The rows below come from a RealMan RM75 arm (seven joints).
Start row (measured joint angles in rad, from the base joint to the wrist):
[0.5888 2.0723 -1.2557 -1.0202 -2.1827 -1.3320 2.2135]
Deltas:
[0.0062 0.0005 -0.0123 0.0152 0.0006 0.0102 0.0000]
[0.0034 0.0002 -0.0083 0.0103 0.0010 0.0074 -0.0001]
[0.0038 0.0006 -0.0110 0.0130 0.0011 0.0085 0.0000]
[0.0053 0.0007 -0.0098 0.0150 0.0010 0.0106 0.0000]
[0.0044 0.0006 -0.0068 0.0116 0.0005 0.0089 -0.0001]
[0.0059 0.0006 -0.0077 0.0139 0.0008 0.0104 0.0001]
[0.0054 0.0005 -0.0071 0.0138 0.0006 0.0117 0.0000]
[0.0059 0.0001 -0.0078 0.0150 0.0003 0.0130 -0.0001]
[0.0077 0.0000 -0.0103 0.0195 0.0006 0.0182 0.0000]
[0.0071 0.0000 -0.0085 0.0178 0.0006 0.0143 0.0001]
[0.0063 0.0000 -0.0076 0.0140 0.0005 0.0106 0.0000]
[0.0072 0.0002 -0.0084 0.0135 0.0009 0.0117 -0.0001]
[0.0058 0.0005 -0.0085 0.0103 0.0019 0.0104 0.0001]
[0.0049 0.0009 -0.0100 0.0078 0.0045 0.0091 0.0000]
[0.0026 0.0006 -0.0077 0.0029 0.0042 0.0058 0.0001]
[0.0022 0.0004 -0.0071 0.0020 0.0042 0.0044 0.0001]
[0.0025 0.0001 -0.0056 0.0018 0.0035 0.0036 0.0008]
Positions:
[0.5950 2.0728 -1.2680 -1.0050 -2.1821 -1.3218 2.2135]
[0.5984 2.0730 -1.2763 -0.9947 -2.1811 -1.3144 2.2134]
[0.6022 2.0736 -1.2873 -0.9817 -2.1800 -1.3059 2.2134]
[0.6075 2.0743 -1.2971 -0.9667 -2.1790 -1.2953 2.2134]
[0.6119 2.0749 -1.3039 -0.9551 -2.1785 -1.2864 2.2133]
[0.6178 2.0755 -1.3116 -0.9412 -2.1777 -1.2760 2.2134]
[0.6232 2.0760 -1.3187 -0.9274 -2.1771 -1.2643 2.2134]
[0.6291 2.0761 -1.3265 -0.9124 -2.1768 -1.2513 2.2133]
[0.6368 2.0761 -1.3368 -0.8929 -2.1762 -1.2331 2.2133]
[0.6439 2.0761 -1.3453 -0.8751 -2.1756 -1.2188 2.2134]
[0.6502 2.0761 -1.3529 -0.8611 -2.1751 -1.2082 2.2134]
[0.6574 2.0763 -1.3613 -0.8476 -2.1742 -1.1965 2.2133]
[0.6632 2.0768 -1.3698 -0.8373 -2.1723 -1.1861 2.2134]
[0.6681 2.0777 -1.3798 -0.8295 -2.1678 -1.1770 2.2134]
[0.6707 2.0783 -1.3875 -0.8266 -2.1636 -1.1712 2.2135]
[0.6729 2.0787 -1.3946 -0.8246 -2.1594 -1.1668 2.2136]
[0.6754 2.0788 -1.4002 -0.8228 -2.1559 -1.1632 2.2144]

